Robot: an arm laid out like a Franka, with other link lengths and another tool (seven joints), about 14 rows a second.
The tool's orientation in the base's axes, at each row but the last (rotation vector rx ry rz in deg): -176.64, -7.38, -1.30; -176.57, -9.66, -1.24; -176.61, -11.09, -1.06; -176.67, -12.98, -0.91; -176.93, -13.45, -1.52
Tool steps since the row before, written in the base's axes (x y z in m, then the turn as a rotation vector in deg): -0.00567, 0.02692, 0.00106, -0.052, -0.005, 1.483; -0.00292, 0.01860, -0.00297, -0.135, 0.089, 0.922; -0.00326, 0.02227, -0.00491, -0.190, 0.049, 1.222; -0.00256, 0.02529, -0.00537, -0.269, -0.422, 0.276; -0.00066, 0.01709, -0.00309, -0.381, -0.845, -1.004
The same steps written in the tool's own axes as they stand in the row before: -0.00340, -0.02732, 0.00039, -0.027, -0.081, -1.481; -0.00093, -0.01862, 0.00397, -0.109, -0.153, -0.917; -0.00053, -0.02222, 0.00607, -0.164, -0.136, -1.219; 0.00108, -0.02510, 0.00662, -0.324, 0.364, -0.299; 0.00186, -0.01684, 0.00386, -0.524, 0.820, 0.959
